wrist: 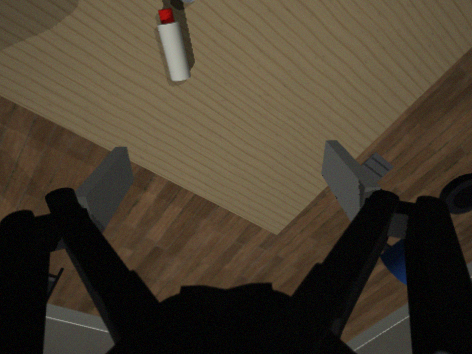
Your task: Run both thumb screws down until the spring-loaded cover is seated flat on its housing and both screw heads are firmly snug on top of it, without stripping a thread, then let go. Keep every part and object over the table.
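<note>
My gripper (pixel 227 160) is open and empty, with its two grey finger pads wide apart. It hangs above a corner of the wooden table, partly over the table's edge. The thumb screws, the spring-loaded cover and the housing cannot be made out in the wrist view. A small part of a dark and pale object (pixel 178 4) shows at the top edge, too cut off to identify.
A white cylinder with a red cap (pixel 175 52) lies on the wooden table (pixel 260 100) at the upper left. A round shadow darkens the table's top left. A grey slotted block (pixel 377 166), a black round object (pixel 459 194) and a blue object (pixel 396 261) show beyond the table's right edge.
</note>
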